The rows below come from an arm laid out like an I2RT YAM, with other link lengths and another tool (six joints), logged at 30 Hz.
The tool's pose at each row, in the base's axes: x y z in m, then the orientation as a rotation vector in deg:
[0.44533 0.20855 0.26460 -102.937 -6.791 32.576]
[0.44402 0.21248 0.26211 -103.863 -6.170 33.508]
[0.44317 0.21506 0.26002 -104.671 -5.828 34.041]
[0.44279 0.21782 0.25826 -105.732 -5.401 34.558]
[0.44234 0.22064 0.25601 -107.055 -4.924 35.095]
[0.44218 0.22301 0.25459 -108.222 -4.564 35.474]
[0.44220 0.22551 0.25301 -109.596 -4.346 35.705]
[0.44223 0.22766 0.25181 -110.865 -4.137 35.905]
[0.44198 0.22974 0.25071 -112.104 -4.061 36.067]
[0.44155 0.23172 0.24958 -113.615 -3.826 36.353]
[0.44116 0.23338 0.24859 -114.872 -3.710 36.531]
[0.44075 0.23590 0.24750 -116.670 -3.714 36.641]
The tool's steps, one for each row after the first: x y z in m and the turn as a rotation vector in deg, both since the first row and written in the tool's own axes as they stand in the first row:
[0.00107 0.00138 0.00451 -0.829 -0.145 1.086]
[0.00193 0.00270 0.00755 -1.573 -0.185 1.748]
[0.00316 0.00357 0.01048 -2.540 -0.126 2.500]
[0.00450 0.00489 0.01359 -3.748 -0.011 3.341]
[0.00568 0.00551 0.01602 -4.820 0.121 3.990]
[0.00711 0.00621 0.01851 -6.106 0.315 4.504]
[0.00829 0.00666 0.02062 -7.291 0.505 4.975]
[0.00918 0.00709 0.02277 -8.473 0.646 5.336]
[0.00988 0.00763 0.02492 -9.893 0.829 5.913]
[0.01046 0.00812 0.02674 -11.086 0.980 6.310]
[0.01136 0.00844 0.02934 -12.814 1.203 6.694]

